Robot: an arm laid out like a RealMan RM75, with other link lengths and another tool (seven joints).
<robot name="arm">
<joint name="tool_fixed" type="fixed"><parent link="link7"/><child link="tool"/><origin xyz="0.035 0.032 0.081" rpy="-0.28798 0 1.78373"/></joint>
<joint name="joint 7" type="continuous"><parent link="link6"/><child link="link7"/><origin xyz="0 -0.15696 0" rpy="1.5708 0 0"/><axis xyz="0 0 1"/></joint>
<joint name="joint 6" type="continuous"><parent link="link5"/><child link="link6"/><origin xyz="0 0 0" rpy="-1.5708 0 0"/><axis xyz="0 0 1"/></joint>
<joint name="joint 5" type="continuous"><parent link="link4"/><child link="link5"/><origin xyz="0 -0.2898 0" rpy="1.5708 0 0"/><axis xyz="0 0 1"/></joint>
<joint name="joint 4" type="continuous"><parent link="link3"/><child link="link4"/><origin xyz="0 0 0" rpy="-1.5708 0 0"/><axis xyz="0 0 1"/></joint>
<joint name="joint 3" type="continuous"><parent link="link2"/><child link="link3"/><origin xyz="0 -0.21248 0" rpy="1.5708 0 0"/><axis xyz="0 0 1"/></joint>
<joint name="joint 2" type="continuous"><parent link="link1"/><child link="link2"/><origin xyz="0 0 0" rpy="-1.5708 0 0"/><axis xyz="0 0 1"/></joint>
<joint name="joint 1" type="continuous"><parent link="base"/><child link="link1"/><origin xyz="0 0 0.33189" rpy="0 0 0"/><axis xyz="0 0 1"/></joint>
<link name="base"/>
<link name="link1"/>
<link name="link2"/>
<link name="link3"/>
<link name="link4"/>
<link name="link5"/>
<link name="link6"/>
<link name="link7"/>
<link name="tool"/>
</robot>
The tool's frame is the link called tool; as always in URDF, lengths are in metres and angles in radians. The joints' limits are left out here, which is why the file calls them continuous.
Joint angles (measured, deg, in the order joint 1, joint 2, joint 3, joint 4, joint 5, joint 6, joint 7), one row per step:
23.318 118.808 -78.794 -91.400 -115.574 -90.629 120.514
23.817 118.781 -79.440 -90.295 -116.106 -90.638 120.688
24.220 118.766 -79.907 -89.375 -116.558 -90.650 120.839
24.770 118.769 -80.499 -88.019 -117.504 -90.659 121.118
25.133 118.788 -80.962 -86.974 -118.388 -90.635 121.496
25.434 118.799 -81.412 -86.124 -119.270 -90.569 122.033
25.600 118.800 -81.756 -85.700 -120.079 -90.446 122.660
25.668 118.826 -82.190 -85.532 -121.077 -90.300 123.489
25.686 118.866 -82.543 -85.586 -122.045 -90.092 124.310
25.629 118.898 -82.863 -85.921 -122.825 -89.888 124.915
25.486 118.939 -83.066 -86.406 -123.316 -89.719 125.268
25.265 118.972 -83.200 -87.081 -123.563 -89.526 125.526
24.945 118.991 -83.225 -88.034 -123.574 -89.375 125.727
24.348 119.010 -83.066 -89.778 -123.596 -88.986 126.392
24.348 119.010 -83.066 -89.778 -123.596 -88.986 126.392
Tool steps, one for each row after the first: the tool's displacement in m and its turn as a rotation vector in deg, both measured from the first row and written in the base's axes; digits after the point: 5 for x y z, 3 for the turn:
0.00293 -0.00127 -0.00527 -0.927 -0.744 -0.404
0.00558 -0.00219 -0.00932 -1.641 -1.359 -0.788
0.01086 -0.00308 -0.01487 -2.528 -2.484 -1.538
0.01572 -0.00378 -0.01914 -3.153 -3.475 -2.346
0.02007 -0.00438 -0.02281 -3.629 -4.442 -3.205
0.02319 -0.00443 -0.02502 -3.766 -5.260 -3.962
0.02623 -0.00458 -0.02703 -3.765 -6.223 -4.772
0.02843 -0.00414 -0.02826 -3.527 -7.070 -5.465
0.02934 -0.00358 -0.02870 -3.160 -7.727 -5.769
0.02923 -0.00304 -0.02846 -2.755 -8.077 -5.806
0.02791 -0.00240 -0.02758 -2.259 -8.154 -5.674
0.02529 -0.00176 -0.02564 -1.656 -7.968 -5.383
0.02043 0.00036 -0.02119 -0.303 -7.473 -5.262
0.02043 0.00036 -0.02119 -0.303 -7.473 -5.262

